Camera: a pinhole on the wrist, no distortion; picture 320 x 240 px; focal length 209.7 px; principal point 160.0 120.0 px. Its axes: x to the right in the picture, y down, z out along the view. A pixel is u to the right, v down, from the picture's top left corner.
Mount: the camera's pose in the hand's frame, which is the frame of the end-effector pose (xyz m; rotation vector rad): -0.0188 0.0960 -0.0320 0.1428 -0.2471 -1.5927
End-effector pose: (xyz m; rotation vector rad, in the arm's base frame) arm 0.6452 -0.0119 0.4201 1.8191 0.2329 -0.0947
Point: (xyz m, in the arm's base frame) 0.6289 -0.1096 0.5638
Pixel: 45 91
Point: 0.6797 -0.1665 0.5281
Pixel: 101 193
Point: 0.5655 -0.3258 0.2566
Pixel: 285 140
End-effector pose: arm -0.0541 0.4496 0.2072 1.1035 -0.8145 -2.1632
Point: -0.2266 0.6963 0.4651
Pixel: 232 66
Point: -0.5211 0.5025 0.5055
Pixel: 177 199
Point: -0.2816 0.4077 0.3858
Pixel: 162 231
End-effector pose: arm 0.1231 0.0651 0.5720 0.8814 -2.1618 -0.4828
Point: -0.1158 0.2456 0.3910
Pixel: 156 122
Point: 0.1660 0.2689 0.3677
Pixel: outside the picture
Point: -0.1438 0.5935 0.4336
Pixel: 29 21
